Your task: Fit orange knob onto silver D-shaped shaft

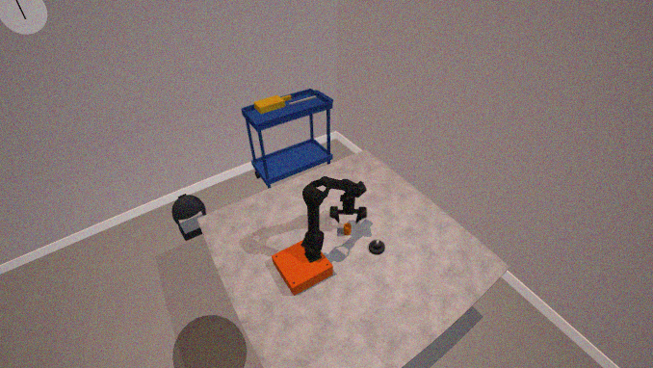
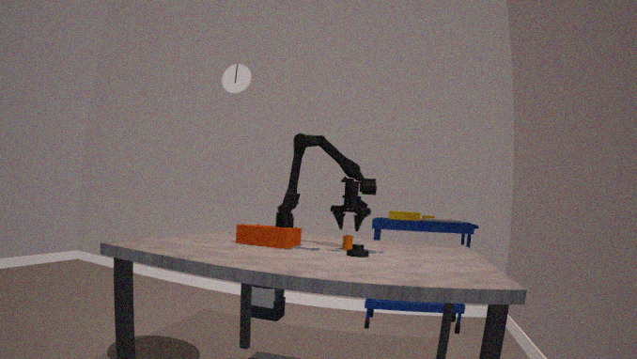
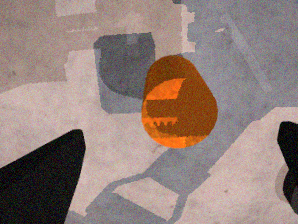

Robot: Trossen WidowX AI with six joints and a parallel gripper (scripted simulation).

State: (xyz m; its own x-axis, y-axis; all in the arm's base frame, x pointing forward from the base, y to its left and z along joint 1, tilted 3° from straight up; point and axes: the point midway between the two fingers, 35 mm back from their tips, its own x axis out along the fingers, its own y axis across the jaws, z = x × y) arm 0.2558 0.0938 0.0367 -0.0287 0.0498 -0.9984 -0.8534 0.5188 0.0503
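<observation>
Now: gripper tip 4 cm above the orange knob. The rest, counted from my gripper tip: pedestal: 8 cm ahead, 17 cm to the right, 5 cm below.
</observation>
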